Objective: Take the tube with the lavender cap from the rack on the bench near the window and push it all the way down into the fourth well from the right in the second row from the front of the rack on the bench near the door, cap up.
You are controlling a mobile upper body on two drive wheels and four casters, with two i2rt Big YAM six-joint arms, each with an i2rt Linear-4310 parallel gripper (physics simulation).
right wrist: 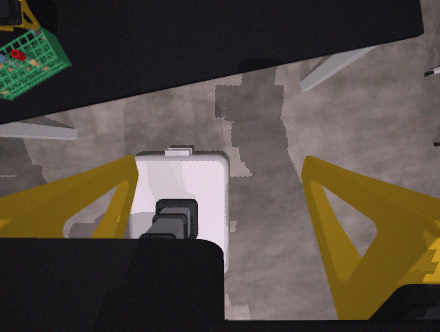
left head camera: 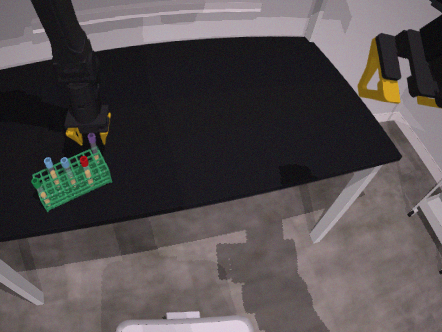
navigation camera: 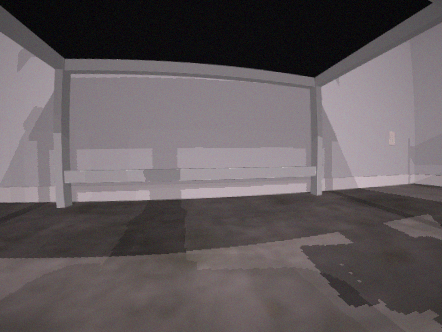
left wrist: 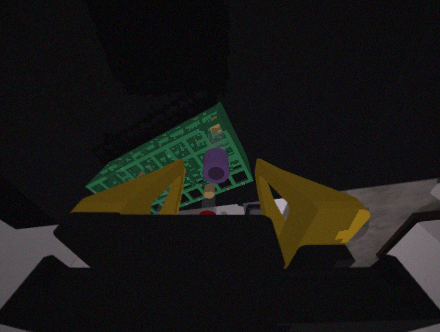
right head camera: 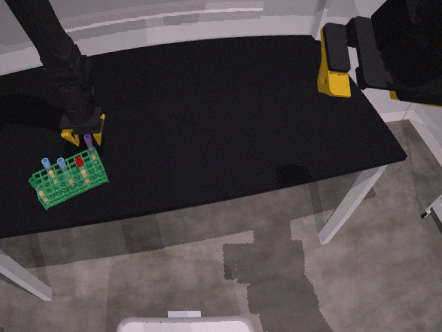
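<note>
The tube with the lavender cap stands cap up in the back right corner of the green rack. My left gripper is partly open and points down at the rack's back right corner. In the left wrist view the cap shows between its two fingers, with a gap on each side. Nothing is held. My right gripper is wide open and empty, off to the right of the rack. The second rack, near the door, does not show.
The rack also holds tubes with a red cap, two light blue caps and a dark green cap. The rack stands on a black bench near its front edge. A wall runs behind the bench.
</note>
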